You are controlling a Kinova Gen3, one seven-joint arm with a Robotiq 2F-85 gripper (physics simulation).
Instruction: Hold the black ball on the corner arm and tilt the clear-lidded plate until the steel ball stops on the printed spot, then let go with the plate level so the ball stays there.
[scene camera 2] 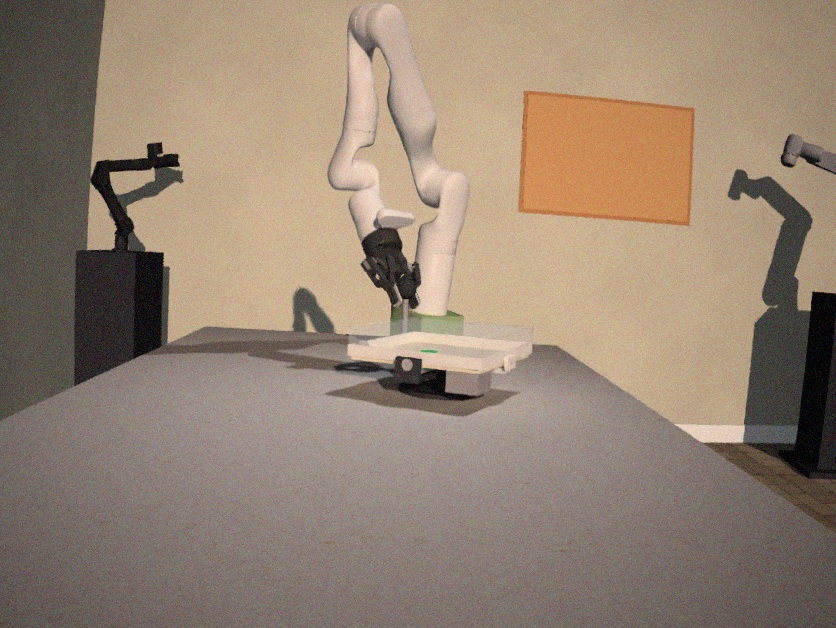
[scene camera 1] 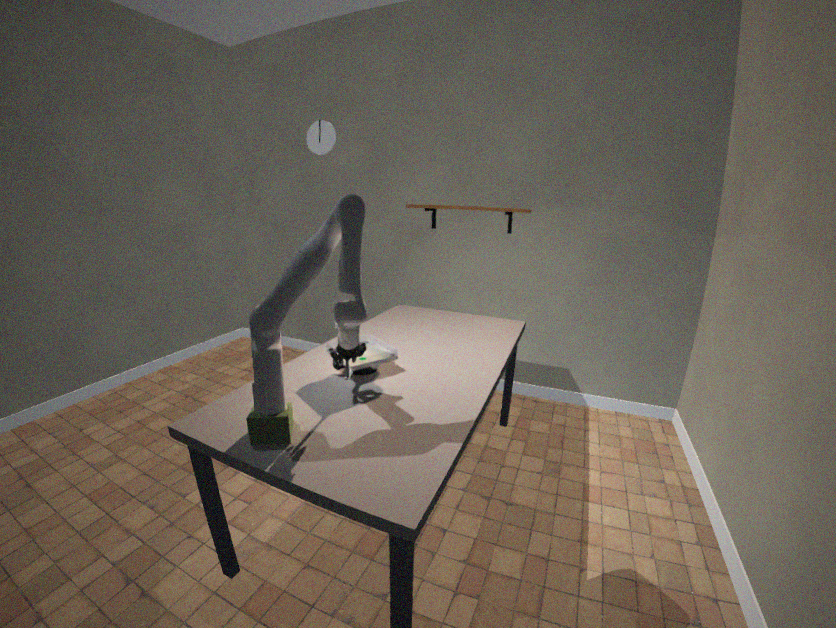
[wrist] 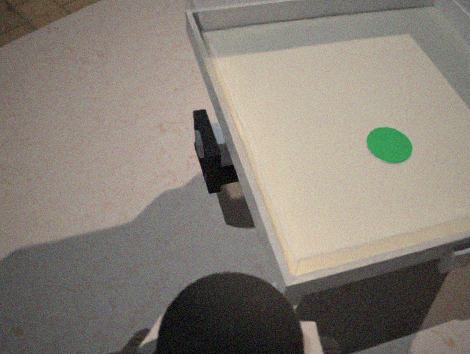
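Note:
The plate (scene camera 1: 385,352) (scene camera 2: 371,354) (wrist: 360,271) has pale walls, a cream floor and a clear lid. It stands raised above the table; a slight tilt is hard to judge. The green printed spot (scene camera 1: 362,358) (scene camera 2: 429,350) (wrist: 389,145) is uncovered. The steel ball does not show in any view; the plate's far right part is cut off in the wrist view. My gripper (scene camera 1: 348,358) (scene camera 2: 406,297) (wrist: 231,336) is shut on the black ball (scene camera 2: 406,284) (wrist: 230,310), above the thin grey post (scene camera 2: 405,317) at the plate's near corner. The fingertips are mostly hidden behind the ball in the wrist view.
A black block (scene camera 2: 407,370) (wrist: 206,150) sticks out from the plate's side. A grey box (scene camera 2: 467,383) is under the plate. The arm's green base block (scene camera 1: 270,429) stands at the end of the table (scene camera 1: 446,378) (scene camera 2: 378,506). Other arms on dark pedestals (scene camera 2: 104,310) stand beyond the table.

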